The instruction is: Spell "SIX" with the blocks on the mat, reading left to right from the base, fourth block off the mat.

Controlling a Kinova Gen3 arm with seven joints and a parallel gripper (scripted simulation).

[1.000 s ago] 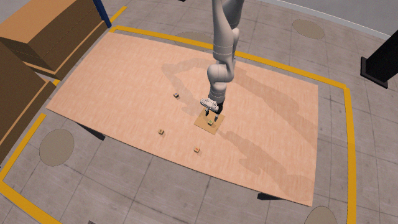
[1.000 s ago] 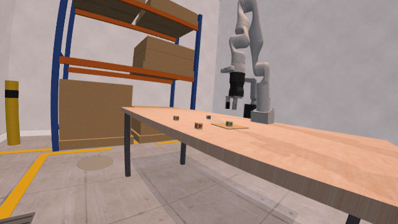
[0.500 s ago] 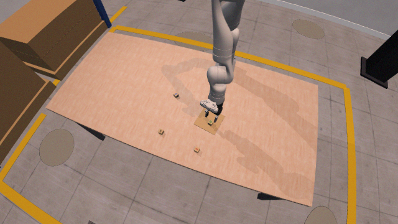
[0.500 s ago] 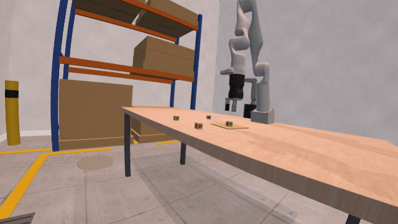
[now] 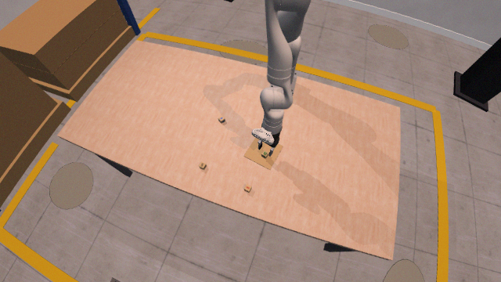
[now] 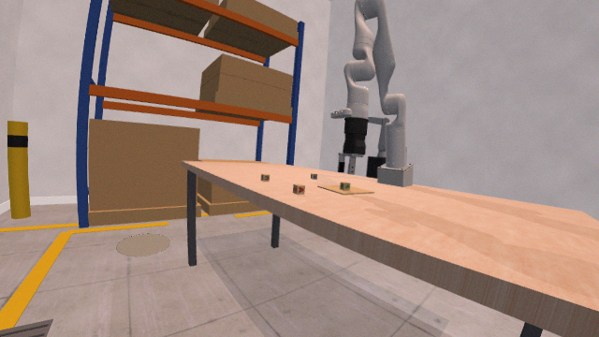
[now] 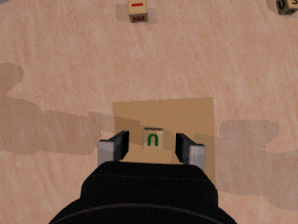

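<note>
Now: hand 20 mm past the tan mat, 20 mm to the left of it and 70 mm above it. Also, from my hand: block: 180 mm ahead, 20 mm to the left, 60 mm below.
</note>
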